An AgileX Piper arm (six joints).
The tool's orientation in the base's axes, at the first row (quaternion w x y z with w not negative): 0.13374 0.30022 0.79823 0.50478
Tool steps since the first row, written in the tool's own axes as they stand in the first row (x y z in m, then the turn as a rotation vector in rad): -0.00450 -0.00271 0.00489 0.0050 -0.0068 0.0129; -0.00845 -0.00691 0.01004 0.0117 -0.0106 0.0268; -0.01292 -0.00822 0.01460 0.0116 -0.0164 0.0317; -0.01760 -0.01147 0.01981 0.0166 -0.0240 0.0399; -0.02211 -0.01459 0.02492 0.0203 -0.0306 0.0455; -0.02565 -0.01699 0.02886 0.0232 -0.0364 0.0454; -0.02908 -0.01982 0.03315 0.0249 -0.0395 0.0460; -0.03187 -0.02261 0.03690 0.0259 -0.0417 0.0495; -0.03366 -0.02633 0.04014 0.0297 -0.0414 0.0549
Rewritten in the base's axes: 0.00512 -0.00006 -0.00503 0.0004 0.0103 -0.0114; 0.00943 -0.00005 -0.01144 0.0010 0.0233 -0.0205; 0.01484 0.00011 -0.01508 0.0016 0.0250 -0.0279; 0.02008 0.00000 -0.02075 -0.0007 0.0317 -0.0379; 0.02518 -0.00003 -0.02624 -0.0029 0.0360 -0.0460; 0.02917 -0.00009 -0.03047 -0.0073 0.0359 -0.0508; 0.03310 0.00004 -0.03524 -0.0094 0.0364 -0.0537; 0.03626 0.00018 -0.03967 -0.0091 0.0389 -0.0571; 0.03806 0.00028 -0.04460 -0.0092 0.0452 -0.0590
